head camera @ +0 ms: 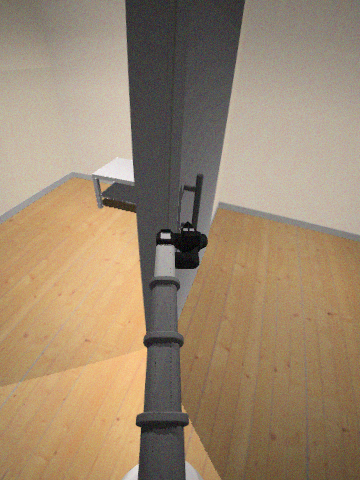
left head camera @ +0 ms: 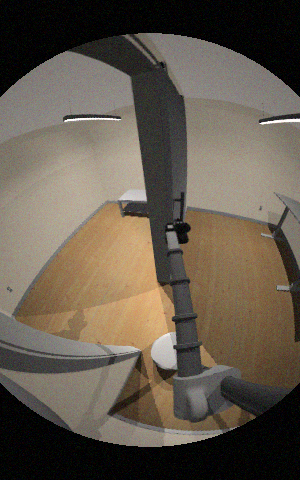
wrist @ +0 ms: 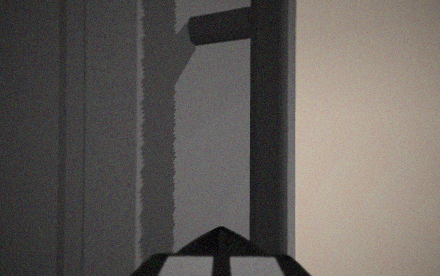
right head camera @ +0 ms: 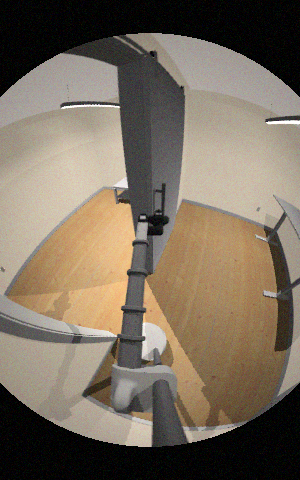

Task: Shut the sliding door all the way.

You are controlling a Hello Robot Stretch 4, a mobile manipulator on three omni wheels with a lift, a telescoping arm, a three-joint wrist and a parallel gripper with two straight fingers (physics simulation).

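Pixels of known places: gripper, fingertip midpoint: (head camera: pixel 187 223) (left head camera: pixel 177 218) (wrist: pixel 221 247) (right head camera: pixel 158 209); robot's base, origin of the base link: (left head camera: pixel 171 350) (right head camera: pixel 145 340).
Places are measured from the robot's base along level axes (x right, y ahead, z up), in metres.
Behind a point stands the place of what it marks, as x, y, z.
The grey sliding door (head camera: pixel 212 115) {0.207, 1.289, 1.308} (left head camera: pixel 179 150) {0.170, 1.190, 1.426} (right head camera: pixel 167 140) {0.160, 1.165, 1.433} (wrist: pixel 212 125) {0.081, 0.956, 1.037} stands nearly edge-on ahead, with its handle side facing right in the head view. Its dark vertical bar handle (head camera: pixel 198 200) {0.124, 0.888, 1.069} (left head camera: pixel 182 205) {0.124, 0.887, 1.069} (right head camera: pixel 163 200) {0.126, 0.890, 1.038} (wrist: pixel 268 125) {0.119, 0.888, 1.034} stands off the face on short posts; the upper post shows in the wrist view. My gripper (head camera: pixel 188 226) {0.089, 0.884, 0.958} (left head camera: pixel 181 223) (right head camera: pixel 159 216) (wrist: pixel 221 247) {0.089, 0.884, 0.958} is shut with its fingertips together and nothing between them. In the wrist view the tips are just left of the bar, over the door face. Whether they touch the bar cannot be told. The bar's lower end is hidden.
A dark grey wall end (head camera: pixel 150 125) {-0.059, 0.899, 1.338} (left head camera: pixel 152 150) {-0.054, 0.897, 1.459} (right head camera: pixel 132 140) {-0.059, 0.899, 1.459} stands left of the door. A low white table (head camera: pixel 117 170) {-0.573, 2.641, 0.422} (left head camera: pixel 133 195) {-0.492, 2.620, 0.423} is behind it. A desk (left head camera: pixel 290 205) {2.135, 1.240, 0.923} (right head camera: pixel 288 212) {2.074, 1.195, 0.923} stands at the right. Another wall section (left head camera: pixel 50 392) (right head camera: pixel 45 365) {-0.418, -0.206, 0.963} is at the lower left.
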